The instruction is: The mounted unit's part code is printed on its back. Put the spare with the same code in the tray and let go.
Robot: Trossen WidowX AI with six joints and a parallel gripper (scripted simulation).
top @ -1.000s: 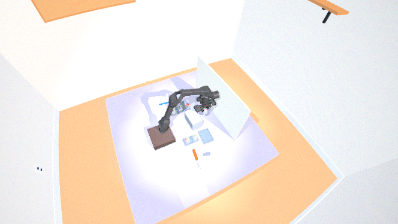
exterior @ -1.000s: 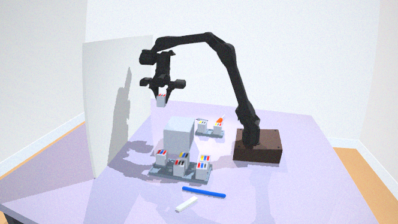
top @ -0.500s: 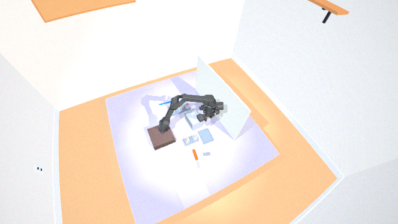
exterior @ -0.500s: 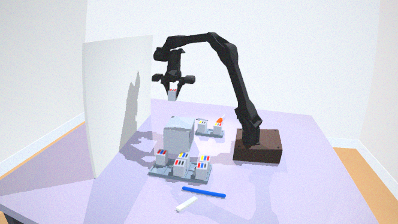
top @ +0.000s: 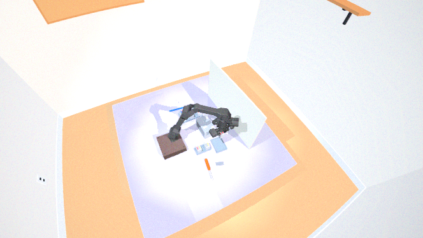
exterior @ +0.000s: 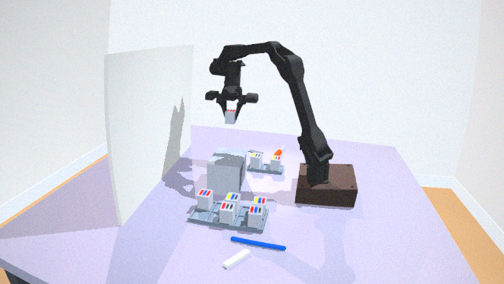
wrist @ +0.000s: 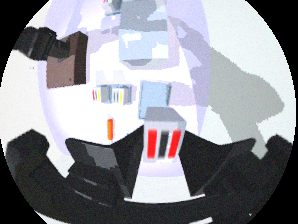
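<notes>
Right now the light blue tray is 17 cm below my gripper tip. From my gripper tip the other things lie so: white spare: 2 cm above; grey mounted unit: 20 cm to the left, 12 cm below, 2 cm behind; rack: 16 cm below, 14 cm behind, 3 cm to the left.
</notes>
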